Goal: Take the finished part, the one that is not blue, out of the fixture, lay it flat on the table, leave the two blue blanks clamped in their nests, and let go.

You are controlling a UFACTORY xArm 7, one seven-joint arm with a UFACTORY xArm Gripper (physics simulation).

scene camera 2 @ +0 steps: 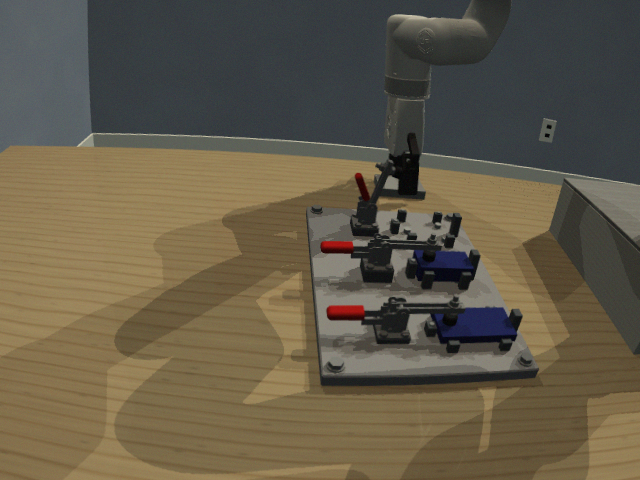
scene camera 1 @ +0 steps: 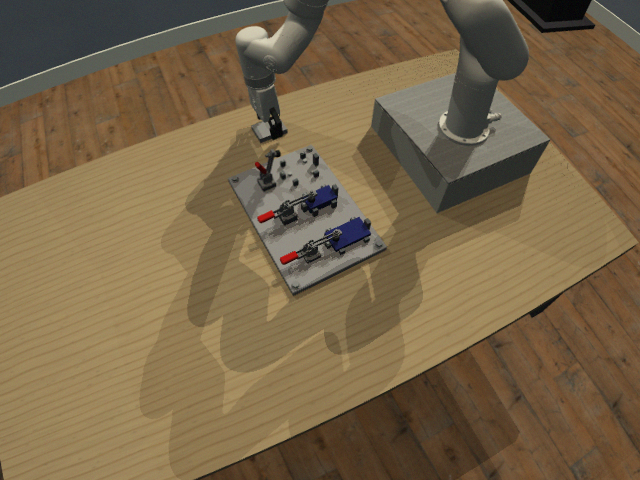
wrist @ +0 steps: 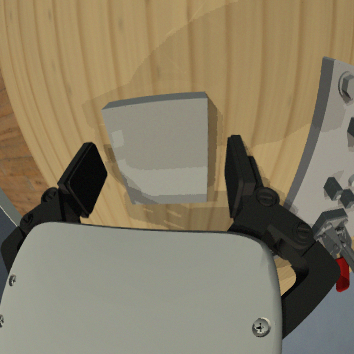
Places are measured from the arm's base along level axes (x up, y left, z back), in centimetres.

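Pixels of known places: gripper, between the fingertips: (scene camera 2: 401, 184) (scene camera 1: 270, 127) (wrist: 159, 154); arm's base, origin of its link: (scene camera 1: 463, 128).
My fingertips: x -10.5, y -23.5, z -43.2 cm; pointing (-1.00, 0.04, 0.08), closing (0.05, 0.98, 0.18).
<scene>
For each thing: its top centre in the pictures, then the offset to it from my fingertips.
- flat grey plate, centre of its top: (wrist: 160, 162) (scene camera 2: 400, 182) (scene camera 1: 269, 127) dx +0.3, dy +0.1, dz -0.4 cm
- fixture, centre of its top: (scene camera 2: 407, 275) (scene camera 1: 303, 210) dx +0.3, dy +29.0, dz +0.6 cm
The finished part, a flat grey plate (scene camera 1: 261, 132) (scene camera 2: 384, 188) (wrist: 160, 135), lies flat on the table beyond the fixture's far end, apart from it. My gripper (scene camera 1: 276, 126) (scene camera 2: 407, 179) (wrist: 159, 154) is open around it, low at the table; the wrist view shows a gap between each finger and the part. Two blue blanks, one (scene camera 1: 323, 198) (scene camera 2: 447, 262) in the middle nest and one (scene camera 1: 349, 234) (scene camera 2: 480, 325) in the near nest, sit on the fixture (scene camera 1: 328, 266) (scene camera 2: 429, 361) (wrist: 336, 125) under lowered clamps. The far nest is empty and its clamp (scene camera 1: 266, 179) (scene camera 2: 366, 212) stands raised.
The raised clamp arm stands close to my gripper's fixture side. Red handles of the two lowered clamps (scene camera 1: 286, 210) (scene camera 2: 377, 256) (scene camera 1: 310, 251) (scene camera 2: 394, 321) point away from the robot's grey pedestal (scene camera 1: 413, 155) (scene camera 2: 581, 227). The table's far edge lies behind the part.
</scene>
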